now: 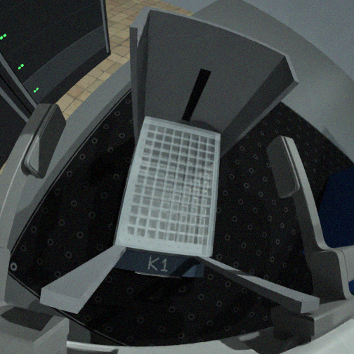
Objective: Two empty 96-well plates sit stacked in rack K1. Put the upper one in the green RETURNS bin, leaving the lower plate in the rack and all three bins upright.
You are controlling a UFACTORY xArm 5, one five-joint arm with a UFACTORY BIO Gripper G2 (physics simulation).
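The upper white 96-well plate (172,185) lies flat in rack K1 (237,75), with its well grid facing up. The rack's tall grey back wall with a dark slot stands behind the plate, and two grey arms flare out at the front beside the K1 label. The lower plate cannot be made out under the upper one. My gripper (164,154) is open and empty above the rack, with one finger on each side of the plate and a wide gap to both. The green RETURNS bin does not show.
Part of a blue bin (339,215) shows at the right edge, behind the right finger. The rack stands on a black perforated mat (250,200) on a grey table. A dark cabinet (60,45) with green lights stands at the upper left, beside a tiled floor.
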